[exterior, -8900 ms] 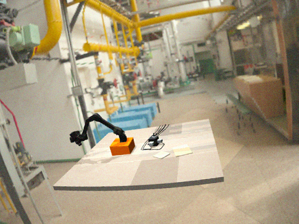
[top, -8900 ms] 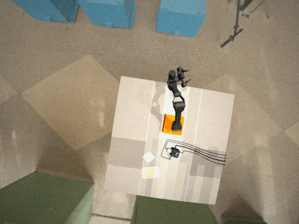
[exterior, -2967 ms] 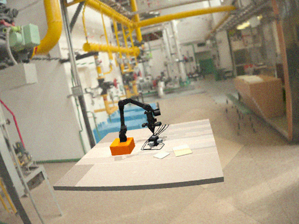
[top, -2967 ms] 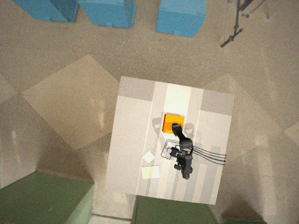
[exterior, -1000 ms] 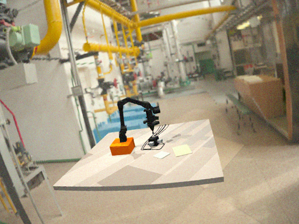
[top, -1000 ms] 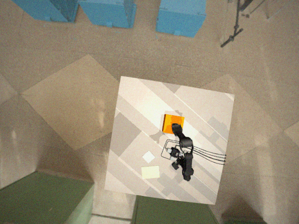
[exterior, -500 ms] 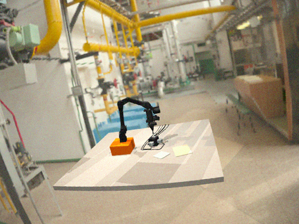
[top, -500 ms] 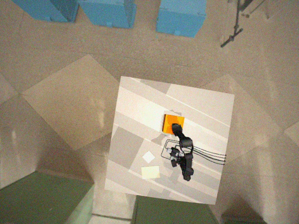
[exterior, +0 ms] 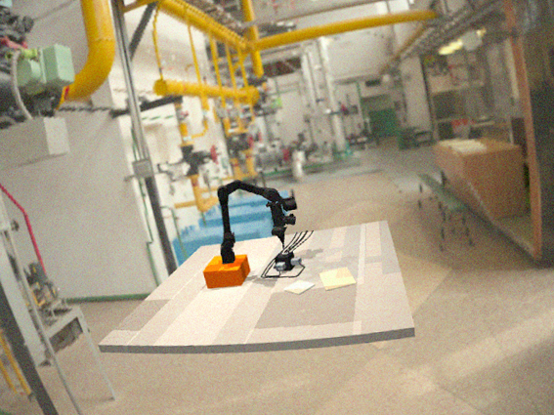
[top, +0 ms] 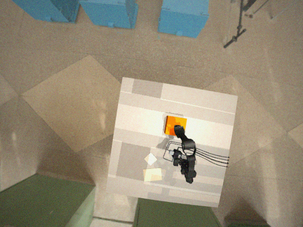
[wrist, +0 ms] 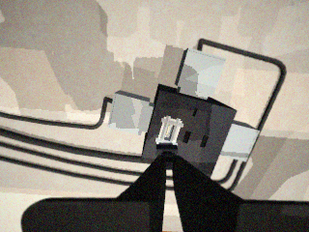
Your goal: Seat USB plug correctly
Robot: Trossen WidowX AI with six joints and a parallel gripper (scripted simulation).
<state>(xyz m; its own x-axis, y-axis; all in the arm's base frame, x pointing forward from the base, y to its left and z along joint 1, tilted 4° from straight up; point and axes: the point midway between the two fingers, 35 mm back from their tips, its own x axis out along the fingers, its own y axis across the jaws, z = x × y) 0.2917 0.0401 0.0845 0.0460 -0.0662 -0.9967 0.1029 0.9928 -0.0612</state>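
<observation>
My gripper tip is now 2 cm above the USB plug. From my gripper tip the other things lie so: cream card: 23 cm ahead, 27 cm to the right, 13 cm below.
</observation>
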